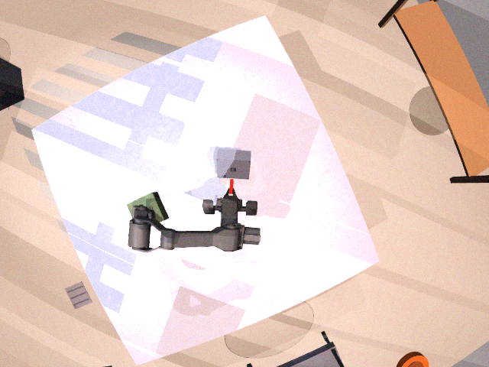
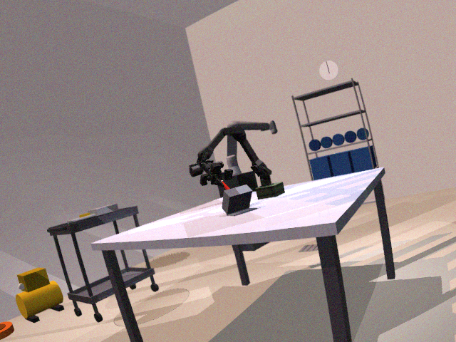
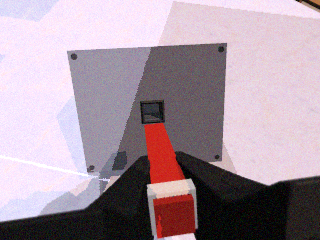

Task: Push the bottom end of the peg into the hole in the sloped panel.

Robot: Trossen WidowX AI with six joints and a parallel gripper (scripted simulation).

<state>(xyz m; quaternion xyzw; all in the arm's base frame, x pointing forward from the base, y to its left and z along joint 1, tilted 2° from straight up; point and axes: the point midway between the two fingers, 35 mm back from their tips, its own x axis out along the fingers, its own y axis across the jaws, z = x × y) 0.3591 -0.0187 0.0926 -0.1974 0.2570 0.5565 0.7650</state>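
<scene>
The panel is 9 cm to the left of my gripper tip, 8 cm below it and 3 cm ahead of it. Round my gripper tip: red peg 1 cm to the right, 1 cm above.
</scene>
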